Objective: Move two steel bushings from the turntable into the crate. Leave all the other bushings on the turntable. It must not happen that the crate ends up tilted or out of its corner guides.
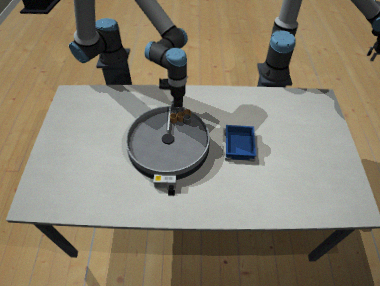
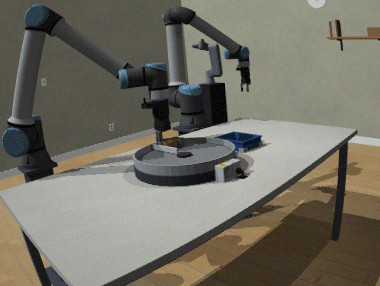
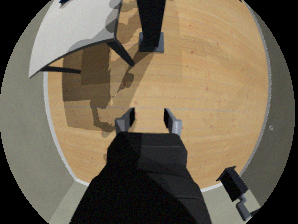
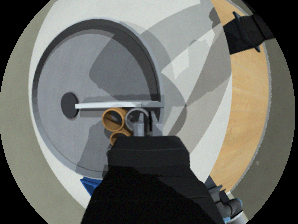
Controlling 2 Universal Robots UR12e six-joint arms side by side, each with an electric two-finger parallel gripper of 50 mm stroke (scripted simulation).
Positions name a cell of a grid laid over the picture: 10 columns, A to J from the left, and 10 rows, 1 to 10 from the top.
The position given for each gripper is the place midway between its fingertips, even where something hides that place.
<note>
In view: the left gripper (image 3: F6), the right gripper (image 4: E6) and a blue crate (image 1: G5).
</note>
